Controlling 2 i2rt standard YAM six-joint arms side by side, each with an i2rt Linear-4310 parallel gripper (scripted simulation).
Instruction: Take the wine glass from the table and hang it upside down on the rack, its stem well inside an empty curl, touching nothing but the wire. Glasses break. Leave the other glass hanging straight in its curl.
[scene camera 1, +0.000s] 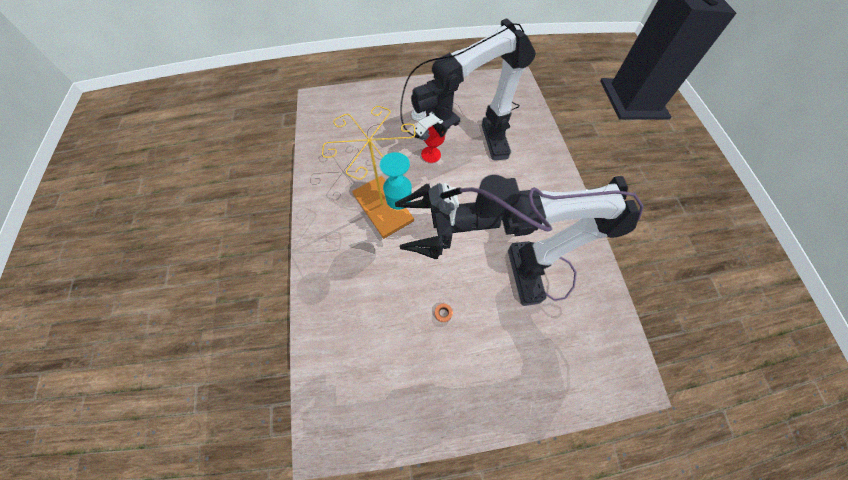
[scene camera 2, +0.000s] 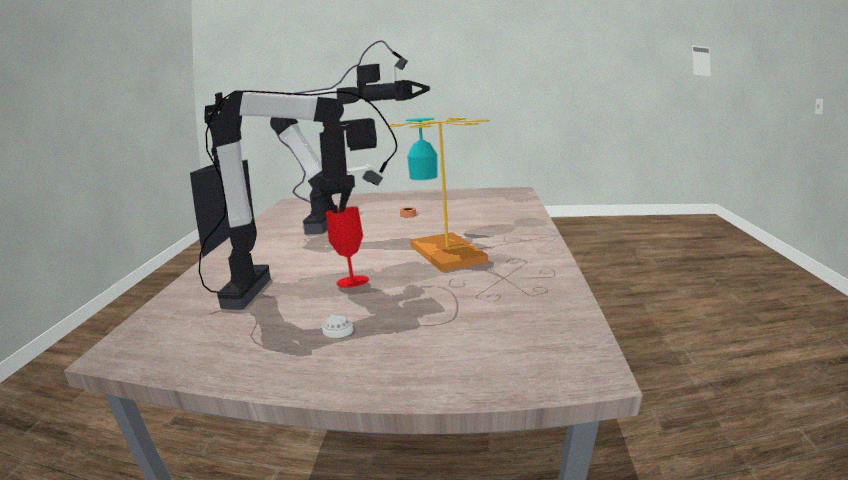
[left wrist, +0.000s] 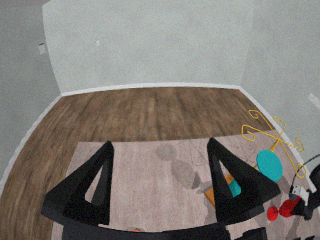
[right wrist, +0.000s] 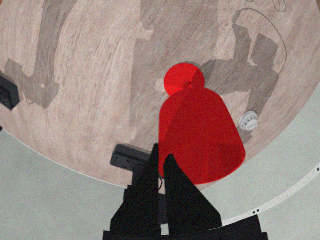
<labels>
My left gripper shows in scene camera 1, in scene camera 2 (428, 88) and in the left wrist view; in the right wrist view it is out of frame. A teal glass shows in scene camera 1, in scene camera 2 (422, 159) and in the left wrist view; in the right wrist view it is out of frame. One and the same spot on my left gripper: (left wrist: 65, 204) is (scene camera 1: 435, 236). One and the same spot on the teal glass: (left wrist: 268, 163) is (scene camera 1: 393, 165).
</labels>
